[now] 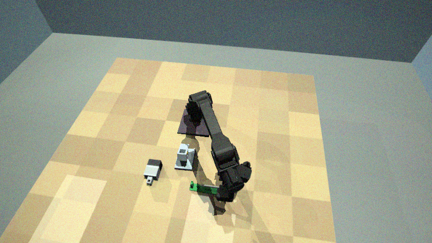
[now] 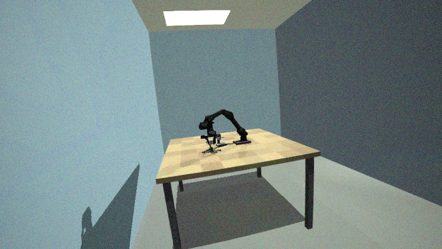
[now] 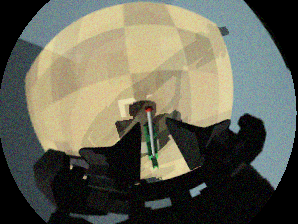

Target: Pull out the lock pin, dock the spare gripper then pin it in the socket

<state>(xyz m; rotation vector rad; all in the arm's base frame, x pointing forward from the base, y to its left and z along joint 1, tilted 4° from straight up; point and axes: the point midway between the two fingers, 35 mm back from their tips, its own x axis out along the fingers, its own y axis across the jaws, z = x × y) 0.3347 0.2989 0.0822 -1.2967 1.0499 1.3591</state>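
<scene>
The green holder lies 20 mm ahead of my gripper tip, 100 mm to the right of it and 50 mm below it. From my gripper tip the other things lie so: grey mount: 80 mm behind, 240 mm to the right, 20 mm below; spare gripper: 30 mm ahead, 350 mm to the right, 50 mm below.
</scene>
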